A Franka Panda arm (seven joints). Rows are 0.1 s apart.
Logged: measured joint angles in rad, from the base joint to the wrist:
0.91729 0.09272 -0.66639 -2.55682 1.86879 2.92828 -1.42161
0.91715 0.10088 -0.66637 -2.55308 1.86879 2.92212 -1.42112
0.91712 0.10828 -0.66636 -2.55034 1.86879 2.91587 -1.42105
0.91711 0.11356 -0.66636 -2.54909 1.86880 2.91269 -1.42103
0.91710 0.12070 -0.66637 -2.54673 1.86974 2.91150 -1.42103
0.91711 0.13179 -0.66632 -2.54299 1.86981 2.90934 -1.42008
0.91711 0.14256 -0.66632 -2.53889 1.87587 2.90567 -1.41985
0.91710 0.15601 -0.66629 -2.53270 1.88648 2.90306 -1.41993
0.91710 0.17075 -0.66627 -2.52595 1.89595 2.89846 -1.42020
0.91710 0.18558 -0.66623 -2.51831 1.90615 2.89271 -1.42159
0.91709 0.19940 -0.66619 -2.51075 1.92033 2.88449 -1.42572
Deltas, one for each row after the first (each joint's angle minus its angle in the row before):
-0.00014 0.00816 0.00002 0.00374 0.00000 -0.00616 0.00049
-0.00003 0.00740 0.00001 0.00274 0.00000 -0.00625 0.00007
-0.00001 0.00528 0.00000 0.00125 0.00001 -0.00318 0.00002
-0.00001 0.00714 -0.00001 0.00236 0.00094 -0.00119 0.00000
0.00001 0.01109 0.00005 0.00374 0.00007 -0.00216 0.00095
0.00000 0.01077 0.00000 0.00410 0.00606 -0.00367 0.00023
-0.00001 0.01345 0.00003 0.00619 0.01061 -0.00261 -0.00008
0.00000 0.01474 0.00002 0.00675 0.00947 -0.00460 -0.00027
0.00000 0.01483 0.00004 0.00764 0.01020 -0.00575 -0.00139
-0.00001 0.01382 0.00004 0.00756 0.01418 -0.00822 -0.00413

